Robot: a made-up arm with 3 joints.
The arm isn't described. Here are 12 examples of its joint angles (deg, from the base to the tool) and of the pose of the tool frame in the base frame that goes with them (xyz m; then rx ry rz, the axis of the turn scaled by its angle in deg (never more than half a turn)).
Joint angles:
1: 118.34 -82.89 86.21
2: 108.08 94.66 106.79
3: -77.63 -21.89 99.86
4: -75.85 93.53 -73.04
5: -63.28 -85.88 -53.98
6: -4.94 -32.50 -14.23
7: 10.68 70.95 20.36
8: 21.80 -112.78 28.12
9: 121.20 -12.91 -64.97
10: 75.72 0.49 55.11
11: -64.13 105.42 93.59
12: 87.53 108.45 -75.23
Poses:
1: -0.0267 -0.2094 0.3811 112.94 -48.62 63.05
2: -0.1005 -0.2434 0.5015 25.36 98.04 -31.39
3: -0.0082 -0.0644 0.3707 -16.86 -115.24 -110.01
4: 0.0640 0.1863 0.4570 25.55 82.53 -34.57
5: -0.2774 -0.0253 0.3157 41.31 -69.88 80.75
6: -0.2797 -0.0924 0.2994 106.88 -120.15 52.77
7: -0.2861 -0.1149 0.4759 -118.66 56.36 92.97
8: -0.2057 -0.2346 0.3708 42.16 -85.91 86.67
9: -0.0104 -0.3433 0.2166 -105.27 -28.99 15.15
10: -0.1712 -0.2652 0.4220 125.29 -11.81 -15.80
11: -0.0432 -0.0184 0.4876 -112.89 30.30 93.27
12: -0.2163 -0.4123 0.5543 -75.22 60.39 115.48
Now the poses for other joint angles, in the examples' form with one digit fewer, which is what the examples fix.
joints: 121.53 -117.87 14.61
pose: 0.090 -0.276 0.352 -98.5 18.5 -109.3
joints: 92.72 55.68 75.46
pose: -0.117 -0.265 0.473 85.0 53.6 -44.9
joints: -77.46 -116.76 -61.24
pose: -0.276 0.034 0.408 36.7 -39.3 60.7
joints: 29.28 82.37 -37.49
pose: -0.369 -0.157 0.478 -82.0 65.4 70.8
